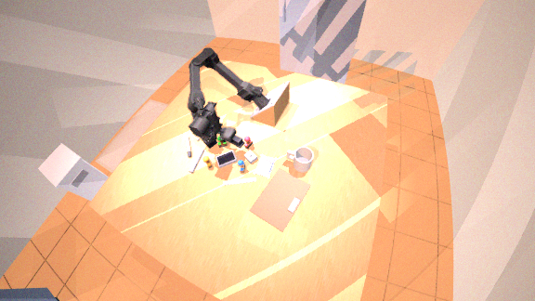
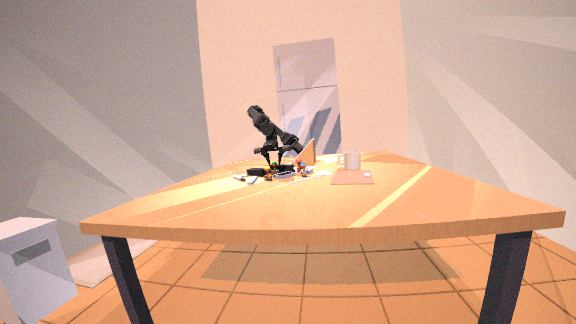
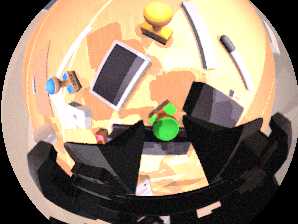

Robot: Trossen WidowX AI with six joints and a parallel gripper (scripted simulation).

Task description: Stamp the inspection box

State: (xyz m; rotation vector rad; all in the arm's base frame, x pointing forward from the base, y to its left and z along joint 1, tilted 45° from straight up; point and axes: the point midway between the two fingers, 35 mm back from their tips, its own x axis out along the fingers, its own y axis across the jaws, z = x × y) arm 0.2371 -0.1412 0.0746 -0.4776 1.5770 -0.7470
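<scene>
The green-knobbed stamp is 20 mm below my gripper tip. Also, from my gripper tip: red stamp (40 mm behind, 130 mm to the left, 30 mm below); then ink pad (70 mm ahead, 50 mm to the left, 40 mm below); then black block (20 mm behind, 100 mm to the right, 30 mm below).
</scene>
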